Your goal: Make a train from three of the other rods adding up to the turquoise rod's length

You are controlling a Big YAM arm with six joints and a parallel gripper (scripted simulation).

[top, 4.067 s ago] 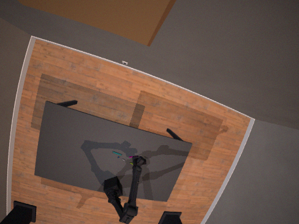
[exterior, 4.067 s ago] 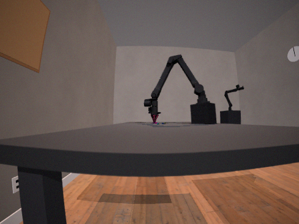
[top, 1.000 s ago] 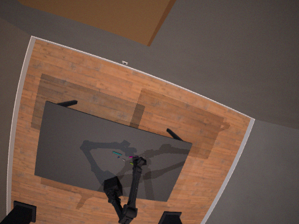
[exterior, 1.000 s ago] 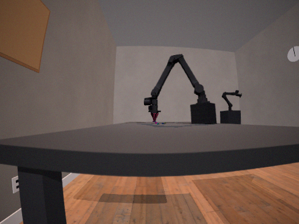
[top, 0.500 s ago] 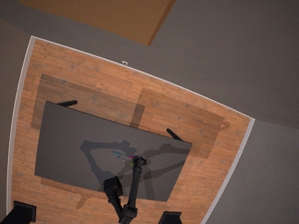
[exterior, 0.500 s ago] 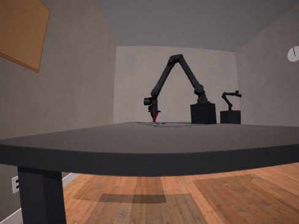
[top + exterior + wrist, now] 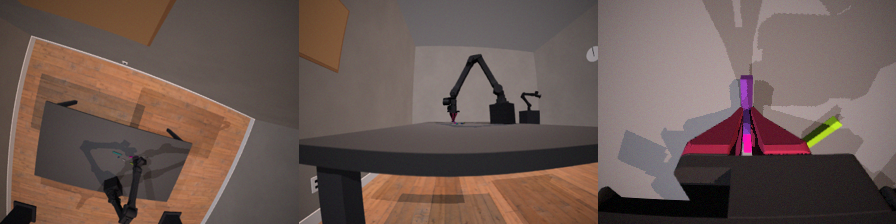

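Right now the purple rod is 10 mm below my hand. Also, from my hand: blue rod (180 mm to the left, 60 mm behind, 20 mm below); then lime rod (100 mm behind, 20 mm below, 10 mm to the left); then grey rod (120 mm to the left, 80 mm behind, 20 mm below).
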